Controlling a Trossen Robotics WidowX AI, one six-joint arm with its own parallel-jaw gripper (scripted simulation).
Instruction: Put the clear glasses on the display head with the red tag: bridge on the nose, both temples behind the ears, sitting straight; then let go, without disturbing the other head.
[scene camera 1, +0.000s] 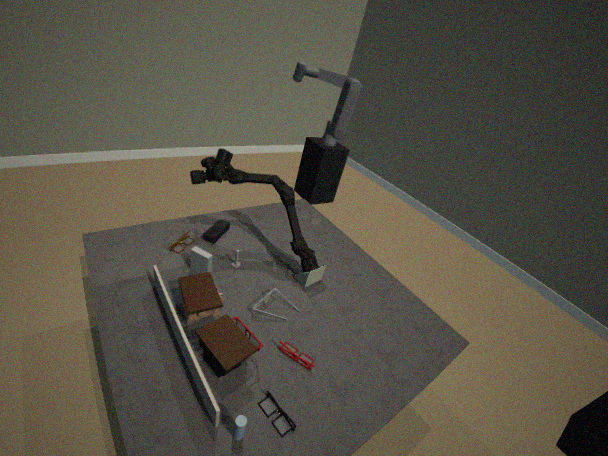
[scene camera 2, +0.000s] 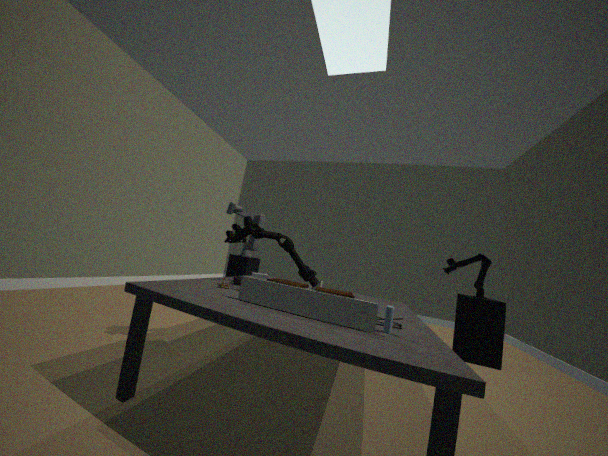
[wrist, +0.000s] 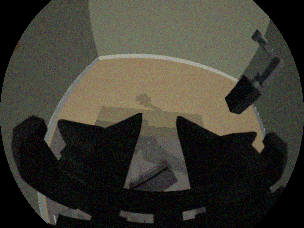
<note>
In view: my gripper (wrist: 159, 118), a display head (scene camera 1: 225, 346) and a display head (scene camera 1: 200, 299).
</note>
